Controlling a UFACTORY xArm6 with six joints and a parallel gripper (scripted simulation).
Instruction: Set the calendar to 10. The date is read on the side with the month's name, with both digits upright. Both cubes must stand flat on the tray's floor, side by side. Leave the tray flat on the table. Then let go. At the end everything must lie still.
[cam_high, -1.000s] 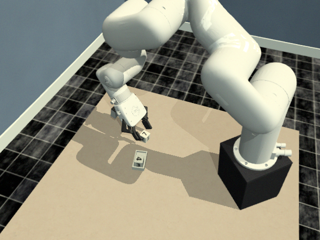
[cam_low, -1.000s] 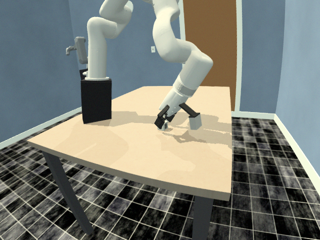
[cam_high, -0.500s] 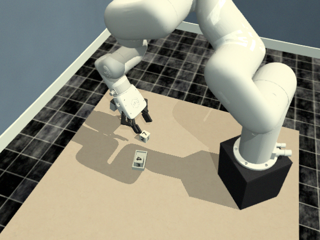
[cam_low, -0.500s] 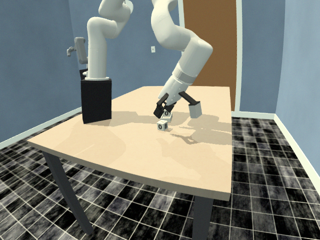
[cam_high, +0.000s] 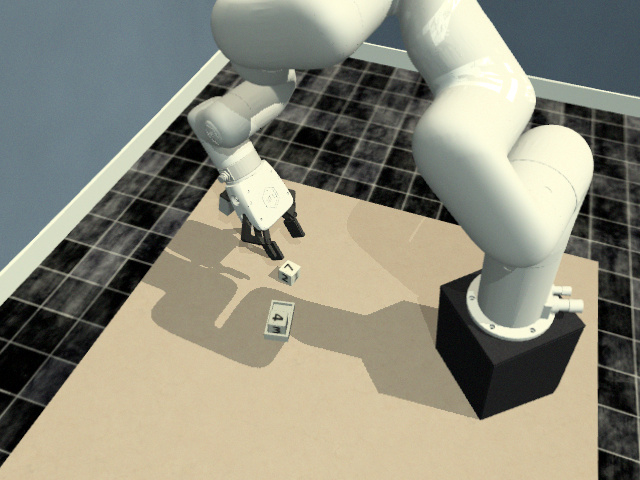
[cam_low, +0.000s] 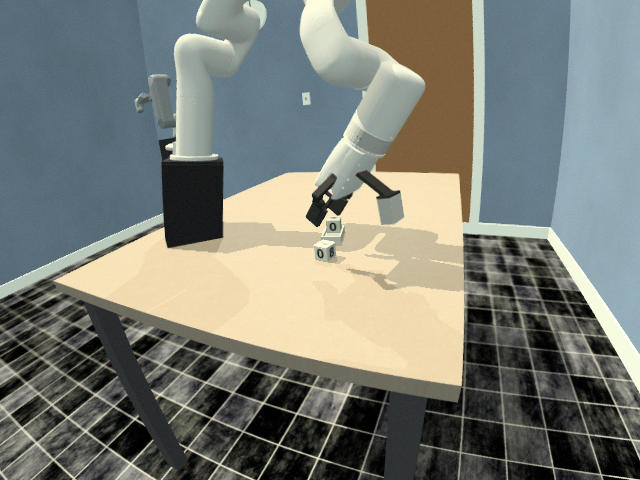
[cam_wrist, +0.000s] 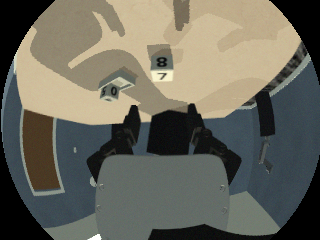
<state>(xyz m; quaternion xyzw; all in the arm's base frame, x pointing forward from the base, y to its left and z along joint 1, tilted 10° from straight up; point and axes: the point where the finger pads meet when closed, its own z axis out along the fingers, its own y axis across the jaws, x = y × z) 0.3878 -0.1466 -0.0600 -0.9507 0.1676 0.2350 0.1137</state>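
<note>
Right now my hand is 1 cm past the white cube and 8 cm above it. The rest, counted from my hand: tray (2 cm behind, 11 cm to the left, 9 cm below).
</note>
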